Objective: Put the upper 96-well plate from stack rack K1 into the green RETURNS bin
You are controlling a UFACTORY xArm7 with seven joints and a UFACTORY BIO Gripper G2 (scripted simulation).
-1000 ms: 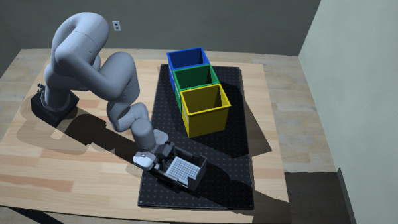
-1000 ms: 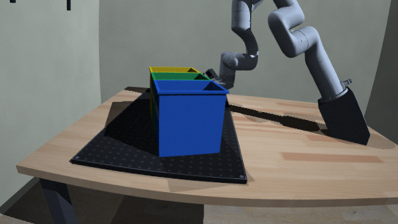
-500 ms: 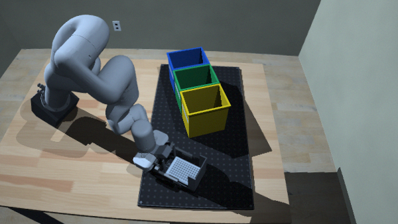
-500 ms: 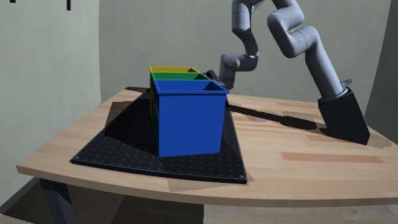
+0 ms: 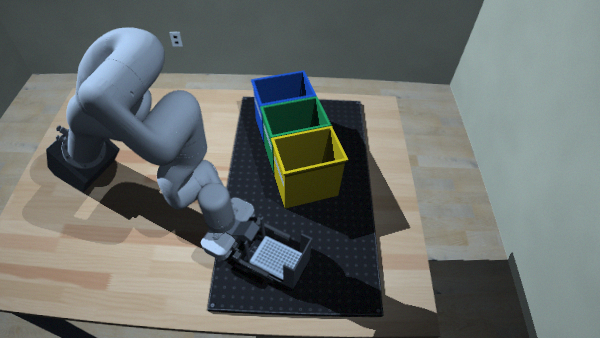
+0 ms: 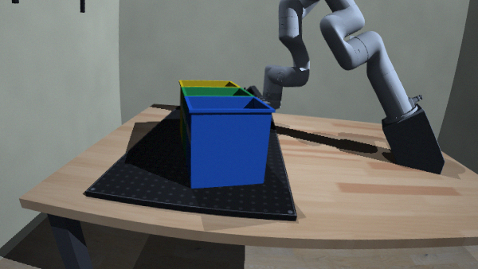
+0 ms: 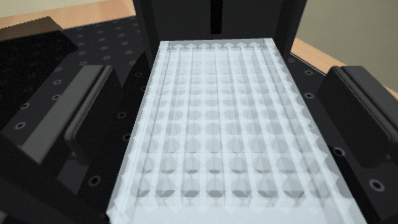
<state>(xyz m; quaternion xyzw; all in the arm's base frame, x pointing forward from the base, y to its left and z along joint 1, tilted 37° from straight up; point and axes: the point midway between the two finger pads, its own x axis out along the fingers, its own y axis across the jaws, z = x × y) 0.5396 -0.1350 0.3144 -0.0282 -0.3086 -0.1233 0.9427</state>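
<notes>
The 96-well plate lies 20 mm ahead of my hand, 10 mm to the right of it and 20 mm below it. The rest, counted from my hand: blue bin 50 mm behind, 500 mm to the left, 30 mm above; yellow bin 60 mm ahead, 260 mm to the left, 30 mm above; green bin 10 mm ahead, 380 mm to the left, 30 mm above.
</notes>
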